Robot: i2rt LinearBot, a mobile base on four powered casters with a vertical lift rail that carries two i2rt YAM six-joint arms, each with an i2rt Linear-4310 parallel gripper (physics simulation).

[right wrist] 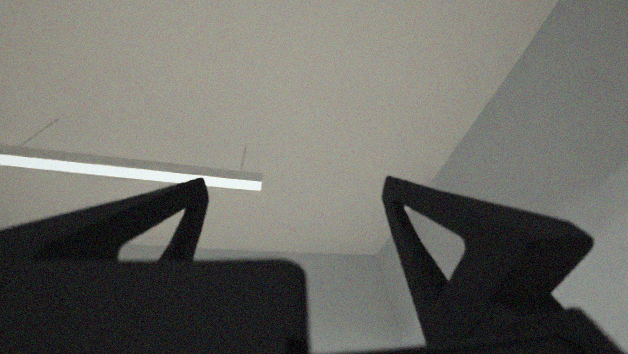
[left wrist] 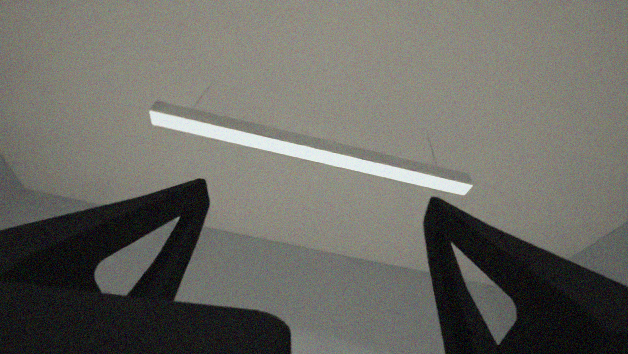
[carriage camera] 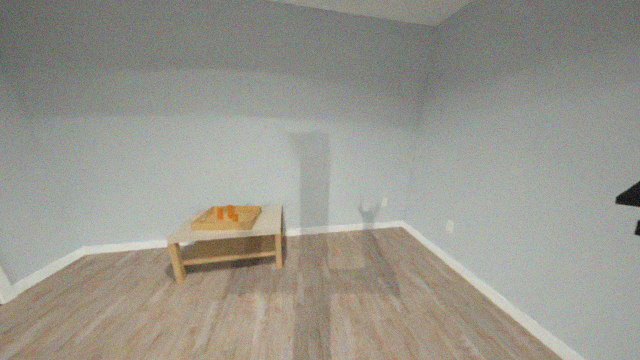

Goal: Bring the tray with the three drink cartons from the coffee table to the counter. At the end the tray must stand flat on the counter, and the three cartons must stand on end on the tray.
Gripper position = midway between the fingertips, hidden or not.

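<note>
A tan wooden tray (carriage camera: 247, 215) is what I see through the carriage camera. Through the left wrist view I see my left gripper (left wrist: 315, 200). The tray is out of frame in the left wrist view. My right gripper (right wrist: 297, 187) shows too, while the tray is out of frame in the right wrist view.
</note>
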